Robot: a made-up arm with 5 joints.
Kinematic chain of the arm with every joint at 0, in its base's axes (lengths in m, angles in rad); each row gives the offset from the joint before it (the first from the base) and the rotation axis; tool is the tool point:
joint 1: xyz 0 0 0.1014 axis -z
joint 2: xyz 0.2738 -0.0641 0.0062 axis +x
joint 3: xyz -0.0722 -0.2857 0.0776 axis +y
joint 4: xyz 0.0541 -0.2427 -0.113 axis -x
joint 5: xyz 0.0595 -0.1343 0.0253 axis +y
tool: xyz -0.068 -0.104 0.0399
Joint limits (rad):
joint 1: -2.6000..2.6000
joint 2: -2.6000..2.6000
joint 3: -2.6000..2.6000
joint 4: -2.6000..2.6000
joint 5: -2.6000..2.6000
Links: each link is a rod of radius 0.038 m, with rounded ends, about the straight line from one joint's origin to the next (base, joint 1, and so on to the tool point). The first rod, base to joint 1, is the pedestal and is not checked.
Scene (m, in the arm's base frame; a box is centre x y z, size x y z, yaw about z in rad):
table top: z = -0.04
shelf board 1: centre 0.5 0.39 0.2 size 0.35 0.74 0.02 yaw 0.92
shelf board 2: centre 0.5 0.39 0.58 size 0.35 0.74 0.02 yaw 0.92
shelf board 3: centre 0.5 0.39 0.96 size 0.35 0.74 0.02 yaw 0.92
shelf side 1: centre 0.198 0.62 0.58 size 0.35 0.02 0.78 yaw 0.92
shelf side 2: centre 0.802 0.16 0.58 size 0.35 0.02 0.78 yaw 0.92
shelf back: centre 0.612 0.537 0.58 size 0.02 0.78 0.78 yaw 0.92
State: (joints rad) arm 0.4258 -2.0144 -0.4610 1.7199 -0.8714
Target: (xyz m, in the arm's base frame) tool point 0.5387 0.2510 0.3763
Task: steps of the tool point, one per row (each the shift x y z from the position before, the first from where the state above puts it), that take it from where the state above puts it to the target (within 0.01 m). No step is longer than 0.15 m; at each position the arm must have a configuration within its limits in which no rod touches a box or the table.
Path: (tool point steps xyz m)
1: 0.1118 0.0371 -0.0343
2: 0.1234 -0.0143 -0.0552

